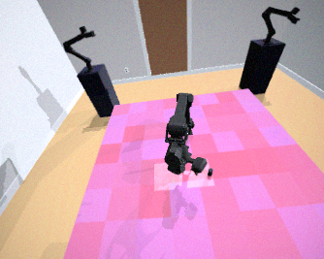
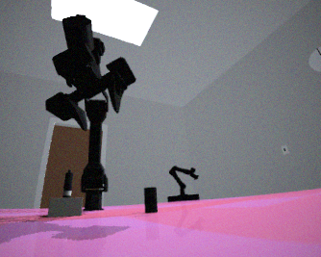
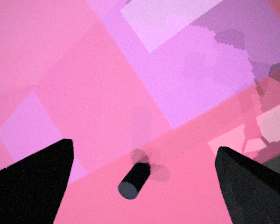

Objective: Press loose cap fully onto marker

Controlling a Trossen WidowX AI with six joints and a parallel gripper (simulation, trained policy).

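Now: gripper tip 14 cm above the dark cap, 12 cm to the right of it and 6 cm past it. The rest, counted from my gripper tip: holder block: 15 cm behind, 14 cm below, 4 cm to the right.
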